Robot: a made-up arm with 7 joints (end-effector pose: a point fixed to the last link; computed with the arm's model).
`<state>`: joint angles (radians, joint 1 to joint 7).
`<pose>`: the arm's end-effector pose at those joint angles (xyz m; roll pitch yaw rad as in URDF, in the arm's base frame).
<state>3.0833 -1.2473 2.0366 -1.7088 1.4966 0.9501 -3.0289</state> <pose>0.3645 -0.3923 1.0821 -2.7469 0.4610 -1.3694</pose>
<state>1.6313 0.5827 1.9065 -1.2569 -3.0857 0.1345 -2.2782</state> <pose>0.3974 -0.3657 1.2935 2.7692 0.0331 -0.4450</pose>
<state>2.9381 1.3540 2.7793 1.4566 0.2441 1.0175 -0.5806</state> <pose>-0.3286 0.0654 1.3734 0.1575 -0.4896 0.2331</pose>
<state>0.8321 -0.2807 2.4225 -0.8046 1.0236 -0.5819 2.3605</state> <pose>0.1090 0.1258 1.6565 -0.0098 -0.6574 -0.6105</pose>
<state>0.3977 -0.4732 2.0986 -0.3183 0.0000 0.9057 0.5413</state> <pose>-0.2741 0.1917 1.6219 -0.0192 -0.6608 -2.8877</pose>
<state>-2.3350 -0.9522 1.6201 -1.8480 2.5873 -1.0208 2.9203</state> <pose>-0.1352 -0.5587 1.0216 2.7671 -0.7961 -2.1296</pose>
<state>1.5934 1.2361 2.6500 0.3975 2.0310 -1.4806 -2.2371</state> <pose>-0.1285 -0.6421 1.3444 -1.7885 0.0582 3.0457</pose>
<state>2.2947 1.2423 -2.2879 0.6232 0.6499 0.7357 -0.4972</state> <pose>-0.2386 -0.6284 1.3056 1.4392 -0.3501 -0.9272</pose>
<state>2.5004 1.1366 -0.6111 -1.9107 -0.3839 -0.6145 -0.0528</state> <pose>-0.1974 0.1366 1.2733 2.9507 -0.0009 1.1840</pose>
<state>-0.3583 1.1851 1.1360 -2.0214 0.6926 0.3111 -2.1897</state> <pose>0.0167 0.4167 1.1965 -0.5803 -0.4809 2.4053</pose>
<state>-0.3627 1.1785 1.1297 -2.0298 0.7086 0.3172 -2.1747</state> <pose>0.0099 0.4120 1.1986 -0.6235 -0.4862 2.4274</pose>
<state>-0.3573 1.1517 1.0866 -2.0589 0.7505 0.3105 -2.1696</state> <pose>-0.0076 0.3902 1.2119 -0.7317 -0.4884 2.5052</pose>
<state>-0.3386 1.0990 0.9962 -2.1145 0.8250 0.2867 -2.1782</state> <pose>-0.0393 0.3448 1.2336 -0.9212 -0.4666 2.6495</pose>
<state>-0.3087 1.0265 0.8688 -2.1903 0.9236 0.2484 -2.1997</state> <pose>-0.0816 0.2796 1.2508 -1.1583 -0.3927 2.8238</pose>
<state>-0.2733 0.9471 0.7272 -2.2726 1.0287 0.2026 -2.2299</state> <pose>-0.1254 0.2077 1.2521 -1.3843 -0.2674 2.9723</pose>
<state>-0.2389 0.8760 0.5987 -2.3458 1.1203 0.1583 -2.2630</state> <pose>-0.1605 0.1458 1.2385 -1.5578 -0.1290 3.0653</pose>
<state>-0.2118 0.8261 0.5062 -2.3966 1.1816 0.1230 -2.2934</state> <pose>-0.1817 0.1049 1.2215 -1.6627 -0.0221 3.1073</pose>
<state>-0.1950 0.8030 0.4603 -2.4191 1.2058 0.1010 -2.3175</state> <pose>-0.1903 0.0871 1.2125 -1.6982 0.0303 3.1148</pose>
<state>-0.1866 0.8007 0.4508 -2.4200 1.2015 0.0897 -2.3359</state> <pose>-0.1907 0.0857 1.2125 -1.6829 0.0388 3.1041</pose>
